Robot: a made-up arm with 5 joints. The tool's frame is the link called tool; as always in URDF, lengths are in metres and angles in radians. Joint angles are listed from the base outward.
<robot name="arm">
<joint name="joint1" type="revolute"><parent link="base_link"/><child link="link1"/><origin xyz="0.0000 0.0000 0.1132" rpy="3.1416 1.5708 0.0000"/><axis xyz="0 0 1"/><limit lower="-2.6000" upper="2.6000"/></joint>
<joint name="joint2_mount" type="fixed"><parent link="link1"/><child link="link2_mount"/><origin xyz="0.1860 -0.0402 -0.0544"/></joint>
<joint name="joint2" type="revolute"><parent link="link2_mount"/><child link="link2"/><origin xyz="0.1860 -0.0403 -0.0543" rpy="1.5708 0.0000 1.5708"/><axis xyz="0 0 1"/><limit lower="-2.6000" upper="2.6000"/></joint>
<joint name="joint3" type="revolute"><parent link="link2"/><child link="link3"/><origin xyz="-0.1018 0.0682 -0.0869" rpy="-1.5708 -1.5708 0.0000"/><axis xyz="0 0 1"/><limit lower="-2.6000" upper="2.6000"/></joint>
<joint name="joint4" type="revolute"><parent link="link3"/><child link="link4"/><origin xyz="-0.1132 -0.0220 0.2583" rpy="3.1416 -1.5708 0.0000"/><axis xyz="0 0 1"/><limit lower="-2.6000" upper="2.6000"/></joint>
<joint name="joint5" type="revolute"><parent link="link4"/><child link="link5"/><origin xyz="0.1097 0.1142 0.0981" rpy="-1.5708 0.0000 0.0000"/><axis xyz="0 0 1"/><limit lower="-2.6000" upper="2.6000"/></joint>
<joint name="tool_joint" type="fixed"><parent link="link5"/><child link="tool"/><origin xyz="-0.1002 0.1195 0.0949" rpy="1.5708 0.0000 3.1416"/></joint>
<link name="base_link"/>
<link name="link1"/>
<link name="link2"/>
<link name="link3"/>
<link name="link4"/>
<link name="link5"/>
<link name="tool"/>
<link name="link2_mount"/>
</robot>
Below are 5 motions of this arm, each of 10 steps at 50 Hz.
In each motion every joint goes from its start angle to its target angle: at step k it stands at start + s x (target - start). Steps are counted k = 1, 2, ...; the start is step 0. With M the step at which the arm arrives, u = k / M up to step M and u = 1 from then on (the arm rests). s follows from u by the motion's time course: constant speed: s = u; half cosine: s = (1 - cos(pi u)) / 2; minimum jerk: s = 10 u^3 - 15 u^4 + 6 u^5.
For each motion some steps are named. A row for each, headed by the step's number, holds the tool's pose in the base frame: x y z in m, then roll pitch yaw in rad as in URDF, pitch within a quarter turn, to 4 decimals.
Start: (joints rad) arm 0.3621 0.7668 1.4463 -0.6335 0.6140
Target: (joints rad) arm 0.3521 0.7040 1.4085 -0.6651 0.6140
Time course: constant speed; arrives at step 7
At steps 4, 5, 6, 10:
4: -0.0795 0.2990 -0.5188 -1.9182 0.2604 -1.4133
5: -0.0832 0.2999 -0.5174 -1.9200 0.2692 -1.4047
6: -0.0870 0.3008 -0.5160 -1.9218 0.2781 -1.3960
10: -0.0907 0.3015 -0.5146 -1.9235 0.2869 -1.3874

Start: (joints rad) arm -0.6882 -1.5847 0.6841 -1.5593 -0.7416
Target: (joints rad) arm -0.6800 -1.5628 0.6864 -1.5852 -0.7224
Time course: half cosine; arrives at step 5
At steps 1, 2, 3, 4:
1: -0.0232 -0.2939 -0.2501 -0.6937 -0.0396 -3.1024
2: -0.0258 -0.2938 -0.2483 -0.6875 -0.0359 -3.1065
3: -0.0290 -0.2936 -0.2460 -0.6798 -0.0314 -3.1114
4: -0.0316 -0.2934 -0.2442 -0.6735 -0.0277 -3.1153

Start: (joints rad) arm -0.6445 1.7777 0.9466 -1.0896 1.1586
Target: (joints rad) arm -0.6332 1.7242 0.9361 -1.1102 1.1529
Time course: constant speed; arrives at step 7
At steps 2, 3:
2: 0.3683 0.6823 0.0910 2.8615 0.7896 2.4829
3: 0.3650 0.6838 0.0917 2.8545 0.7958 2.4842

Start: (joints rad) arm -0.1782 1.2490 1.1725 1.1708 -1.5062
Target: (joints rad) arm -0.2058 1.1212 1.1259 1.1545 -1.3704
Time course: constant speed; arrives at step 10
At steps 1, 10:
1: 0.3543 0.4861 -0.3254 -2.5259 -0.5201 0.2048
10: 0.3313 0.5227 -0.2814 -2.4244 -0.6822 0.1974

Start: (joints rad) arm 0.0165 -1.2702 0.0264 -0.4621 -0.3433
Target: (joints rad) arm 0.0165 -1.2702 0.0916 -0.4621 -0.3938
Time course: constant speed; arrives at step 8
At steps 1, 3, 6, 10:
1: -0.3087 -0.2846 -0.0120 -0.0297 -0.3178 1.7423
3: -0.3109 -0.2857 -0.0144 -0.0452 -0.3229 1.7479
6: -0.3140 -0.2874 -0.0180 -0.0684 -0.3305 1.7567
10: -0.3161 -0.2886 -0.0205 -0.0840 -0.3354 1.7630

